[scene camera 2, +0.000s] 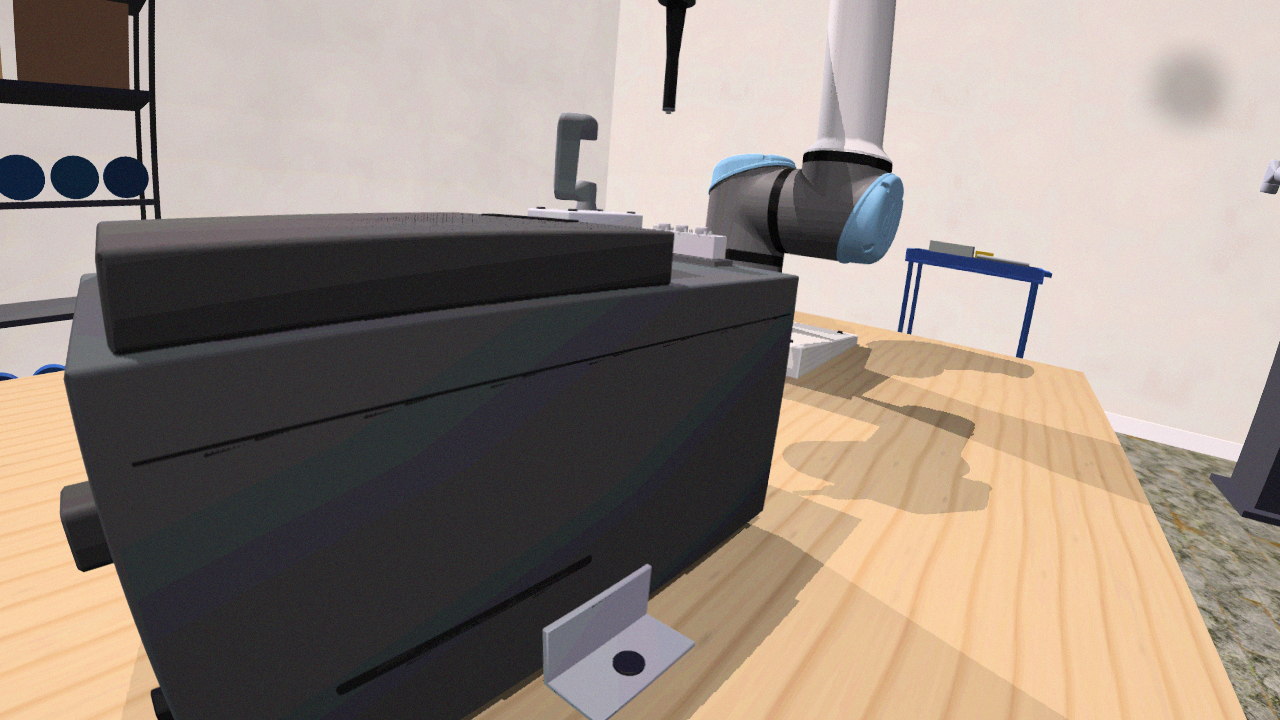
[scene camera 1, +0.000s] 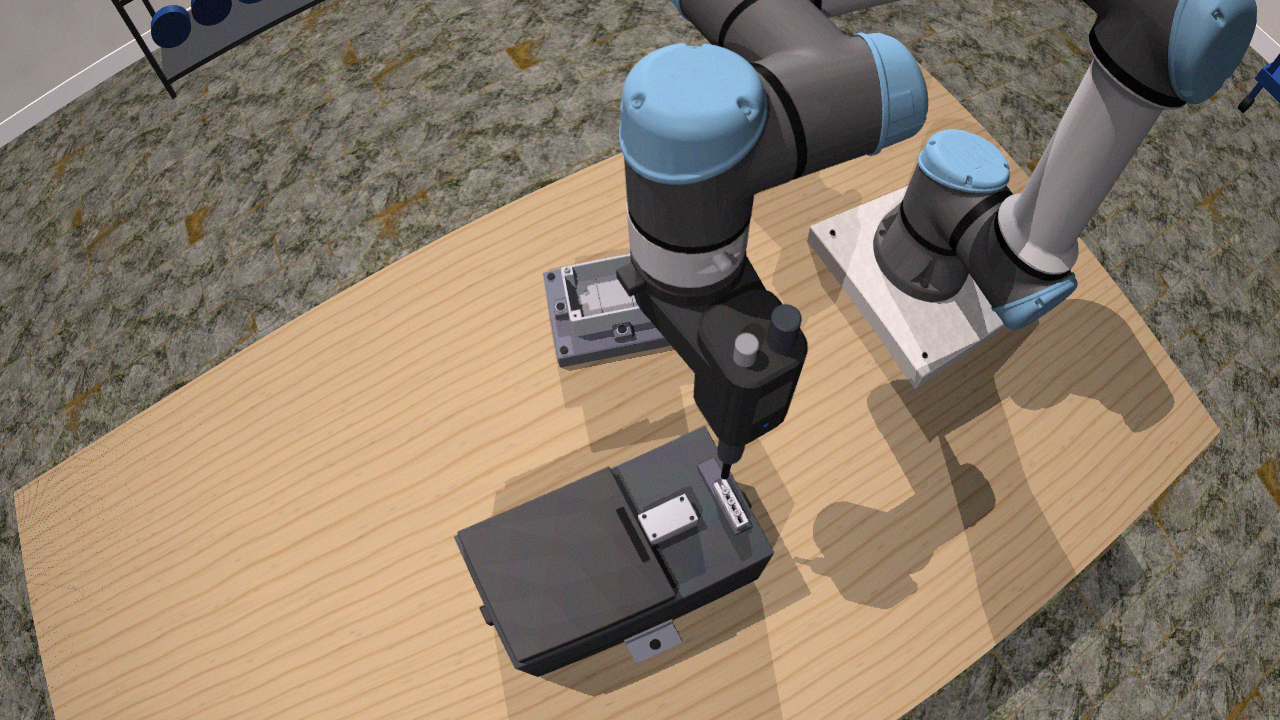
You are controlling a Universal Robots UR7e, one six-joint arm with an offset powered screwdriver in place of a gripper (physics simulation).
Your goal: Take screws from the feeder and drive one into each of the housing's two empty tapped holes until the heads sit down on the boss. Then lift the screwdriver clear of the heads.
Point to a screw feeder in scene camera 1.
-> At 699, 559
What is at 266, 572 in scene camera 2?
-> A screw feeder.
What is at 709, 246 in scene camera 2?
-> A screw strip.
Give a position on a dark fixture plate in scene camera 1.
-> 601, 345
